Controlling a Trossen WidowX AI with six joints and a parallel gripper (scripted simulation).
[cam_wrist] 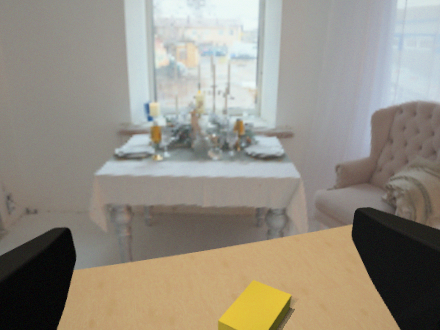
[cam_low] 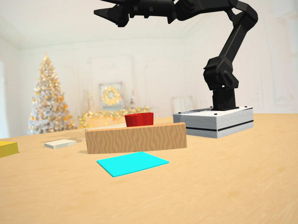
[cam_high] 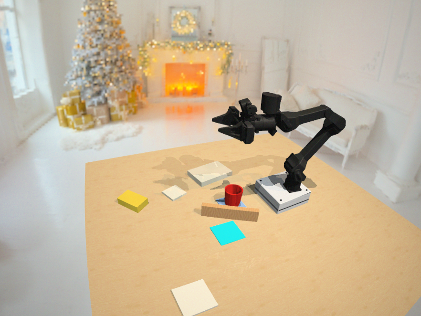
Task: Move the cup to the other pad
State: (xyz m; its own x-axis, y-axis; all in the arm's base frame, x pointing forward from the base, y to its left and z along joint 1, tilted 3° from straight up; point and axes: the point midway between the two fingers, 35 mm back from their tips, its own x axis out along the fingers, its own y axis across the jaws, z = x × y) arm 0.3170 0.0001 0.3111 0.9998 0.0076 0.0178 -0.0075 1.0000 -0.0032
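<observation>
Now: the red cup 100 mm behind my gripper tip, 30 mm to the right of it and 320 mm below it. Also, from my gripper tip: blue pad (100 mm behind, 30 mm to the right, 370 mm below); then wooden block (70 mm behind, 50 mm to the left, 340 mm below); then cyan pad (40 mm behind, 130 mm to the left, 370 mm below).
</observation>
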